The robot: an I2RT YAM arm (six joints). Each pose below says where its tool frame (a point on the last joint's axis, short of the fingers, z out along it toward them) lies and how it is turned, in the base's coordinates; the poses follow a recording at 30 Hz.
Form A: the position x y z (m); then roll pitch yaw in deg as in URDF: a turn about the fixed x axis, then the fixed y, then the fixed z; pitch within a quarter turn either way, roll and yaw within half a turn.
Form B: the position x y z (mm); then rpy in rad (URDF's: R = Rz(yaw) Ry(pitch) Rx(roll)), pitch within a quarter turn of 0, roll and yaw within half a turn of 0. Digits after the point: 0 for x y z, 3 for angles.
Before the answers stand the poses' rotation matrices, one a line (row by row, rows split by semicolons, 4 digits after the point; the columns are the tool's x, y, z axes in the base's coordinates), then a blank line. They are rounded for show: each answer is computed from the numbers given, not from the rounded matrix.
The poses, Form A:
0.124, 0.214, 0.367, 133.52, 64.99, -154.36
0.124, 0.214, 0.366, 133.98, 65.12, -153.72
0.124, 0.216, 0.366, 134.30, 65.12, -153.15
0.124, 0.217, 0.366, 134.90, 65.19, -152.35
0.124, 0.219, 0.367, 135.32, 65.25, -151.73
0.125, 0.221, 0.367, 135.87, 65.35, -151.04
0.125, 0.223, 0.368, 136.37, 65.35, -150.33
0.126, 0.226, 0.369, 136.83, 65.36, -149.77
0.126, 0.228, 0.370, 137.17, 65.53, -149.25
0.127, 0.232, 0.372, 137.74, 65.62, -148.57
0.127, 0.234, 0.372, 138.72, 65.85, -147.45
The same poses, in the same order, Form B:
-0.3811 -0.8904 0.2488; -0.1829 0.3364 0.9238; -0.9062 0.3066 -0.2911
-0.3772 -0.8928 0.2462; -0.1863 0.3336 0.9241; -0.9072 0.3027 -0.2922
-0.3754 -0.8947 0.2420; -0.1900 0.3299 0.9247; -0.9072 0.3011 -0.2938
-0.3717 -0.8971 0.2388; -0.1947 0.3269 0.9248; -0.9077 0.2972 -0.2962
-0.3687 -0.8992 0.2357; -0.1983 0.3238 0.9251; -0.9081 0.2944 -0.2977
-0.3649 -0.9012 0.2336; -0.2019 0.3216 0.9251; -0.9089 0.2904 -0.2994
-0.3624 -0.9032 0.2300; -0.2065 0.3185 0.9252; -0.9089 0.2878 -0.3019
-0.3602 -0.9045 0.2283; -0.2099 0.3171 0.9249; -0.9089 0.2852 -0.3041
-0.3560 -0.9067 0.2261; -0.2118 0.3139 0.9255; -0.9102 0.2816 -0.3038
-0.3522 -0.9086 0.2245; -0.2153 0.3121 0.9253; -0.9108 0.2776 -0.3055
-0.3449 -0.9118 0.2230; -0.2201 0.3096 0.9251; -0.9125 0.2699 -0.3075

124, 214, 367, 2.330, 1.134, -2.694
124, 214, 366, 2.338, 1.137, -2.683
124, 216, 366, 2.344, 1.137, -2.673
124, 217, 366, 2.354, 1.138, -2.659
124, 219, 367, 2.362, 1.139, -2.648
125, 221, 367, 2.371, 1.141, -2.636
125, 223, 368, 2.380, 1.141, -2.624
126, 226, 369, 2.388, 1.141, -2.614
126, 228, 370, 2.394, 1.144, -2.605
127, 232, 372, 2.404, 1.145, -2.593
127, 234, 372, 2.421, 1.149, -2.573

